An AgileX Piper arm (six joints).
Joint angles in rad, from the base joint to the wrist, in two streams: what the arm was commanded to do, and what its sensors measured. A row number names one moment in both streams.
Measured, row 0:
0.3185, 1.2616, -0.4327, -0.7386, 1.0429, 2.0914
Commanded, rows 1 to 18:
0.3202, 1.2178, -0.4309, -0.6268, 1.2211, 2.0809
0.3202, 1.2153, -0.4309, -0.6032, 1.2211, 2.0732
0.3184, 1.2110, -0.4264, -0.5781, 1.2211, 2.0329
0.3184, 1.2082, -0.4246, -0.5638, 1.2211, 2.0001
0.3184, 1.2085, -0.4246, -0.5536, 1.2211, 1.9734
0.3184, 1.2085, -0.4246, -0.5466, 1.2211, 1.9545
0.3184, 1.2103, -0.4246, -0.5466, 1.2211, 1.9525
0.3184, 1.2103, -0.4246, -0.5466, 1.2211, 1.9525
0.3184, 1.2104, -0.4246, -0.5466, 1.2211, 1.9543
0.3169, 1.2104, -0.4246, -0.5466, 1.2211, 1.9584
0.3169, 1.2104, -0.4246, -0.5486, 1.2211, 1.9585
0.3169, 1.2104, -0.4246, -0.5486, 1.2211, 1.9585
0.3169, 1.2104, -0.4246, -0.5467, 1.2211, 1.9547
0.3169, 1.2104, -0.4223, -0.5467, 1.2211, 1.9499
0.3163, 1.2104, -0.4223, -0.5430, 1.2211, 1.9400
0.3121, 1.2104, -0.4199, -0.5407, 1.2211, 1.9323
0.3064, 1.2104, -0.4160, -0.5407, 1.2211, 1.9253
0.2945, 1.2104, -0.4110, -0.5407, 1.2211, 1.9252
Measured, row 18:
0.3185, 1.2157, -0.4268, -0.5441, 1.2078, 1.9496
